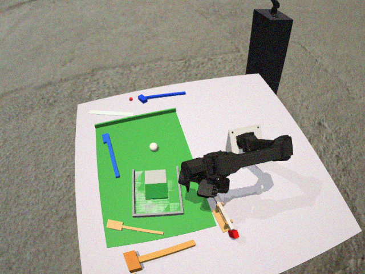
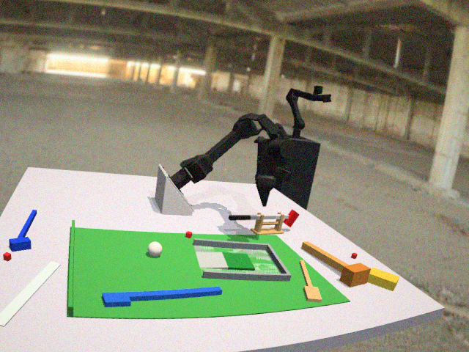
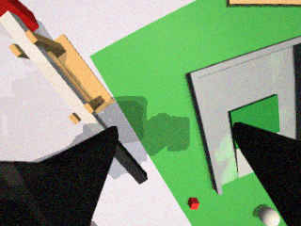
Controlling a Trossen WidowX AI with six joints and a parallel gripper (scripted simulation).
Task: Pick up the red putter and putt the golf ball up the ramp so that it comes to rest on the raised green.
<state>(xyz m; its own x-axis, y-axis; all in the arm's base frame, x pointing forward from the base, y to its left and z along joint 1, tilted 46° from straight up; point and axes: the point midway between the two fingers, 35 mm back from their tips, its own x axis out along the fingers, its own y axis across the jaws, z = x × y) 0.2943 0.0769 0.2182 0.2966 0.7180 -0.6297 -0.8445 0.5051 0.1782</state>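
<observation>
Now: the red putter 8 cm behind my gripper tip, 7 cm to the left of it and 8 cm below it. Round my gripper tip: wooden rack: 8 cm behind, 9 cm to the left, 10 cm below; green wall: 14 cm ahead, 63 cm to the right, 12 cm below; white golf ball: 9 cm ahead, 38 cm to the right, 11 cm below.
</observation>
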